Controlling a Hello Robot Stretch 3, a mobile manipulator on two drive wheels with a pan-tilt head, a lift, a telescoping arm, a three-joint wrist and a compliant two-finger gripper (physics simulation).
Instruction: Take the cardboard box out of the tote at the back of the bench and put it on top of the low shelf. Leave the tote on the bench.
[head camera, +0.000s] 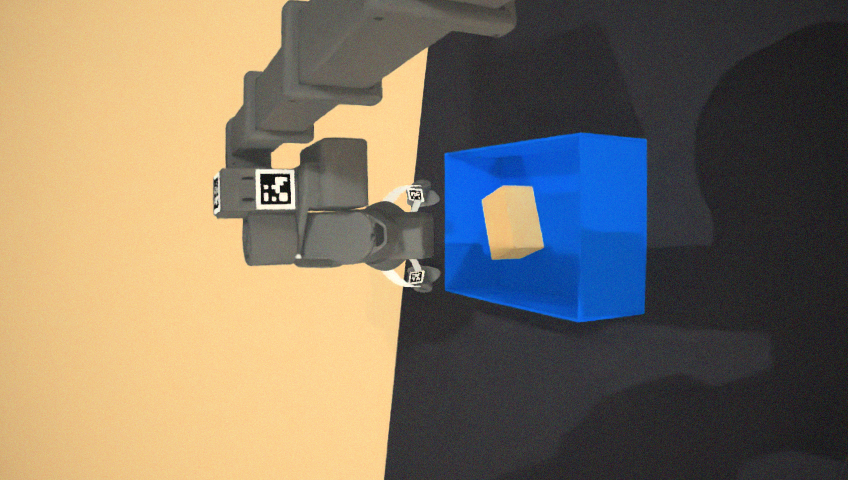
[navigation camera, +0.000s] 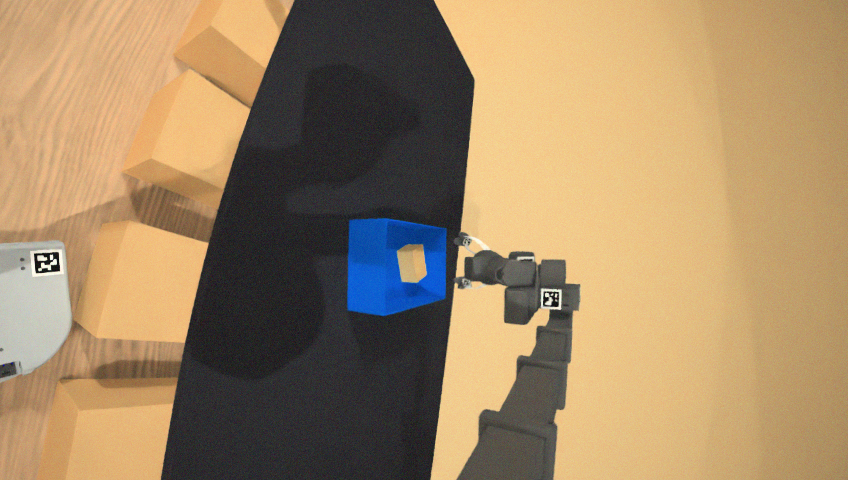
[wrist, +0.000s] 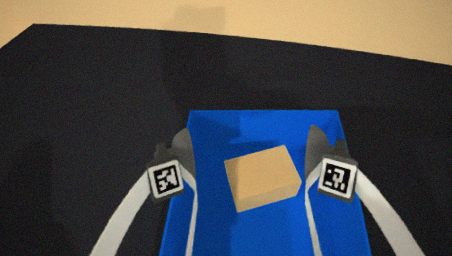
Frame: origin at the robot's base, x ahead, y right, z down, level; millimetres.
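Seen in the pictures: gripper, between the fingertips: (navigation camera: 459, 260).
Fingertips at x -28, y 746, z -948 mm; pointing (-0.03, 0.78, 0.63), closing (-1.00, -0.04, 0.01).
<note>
Pixels of each thing's top centre, then the offset from my fingertips to it. Level surfaces: height alone.
- cardboard box, centre of its top: (head camera: 497, 223) (navigation camera: 420, 263) dx -18, dy +43, dz +133 mm
- blue tote, centre of its top: (head camera: 502, 224) (navigation camera: 420, 265) dx -11, dy -39, dz +86 mm
- black bench, height of its surface: dz +186 mm
- wooden floor, height of its surface: dz +948 mm
The cardboard box (head camera: 512, 221) (navigation camera: 411, 263) (wrist: 262, 175) is small and tan. It lies slightly turned inside the blue tote (head camera: 612, 184) (navigation camera: 367, 267) (wrist: 290, 120), which sits near the far edge of the black bench (head camera: 505, 404) (navigation camera: 267, 237) (wrist: 100, 90). My gripper (head camera: 429, 235) (navigation camera: 458, 260) (wrist: 248, 146) is open and empty, raised above the tote. In the wrist view its two fingers stand apart to the left and right of the box, which lies lower down and is not touched. The low shelf cannot be made out in these views.
My telescoping arm (head camera: 357, 50) (navigation camera: 523, 434) reaches across to the wrist. In the navigation view, several large tan blocks (navigation camera: 184, 136) stand on the wooden floor (navigation camera: 59, 107) along the bench's near side. The light grey robot base (navigation camera: 29, 309) is at the left.
</note>
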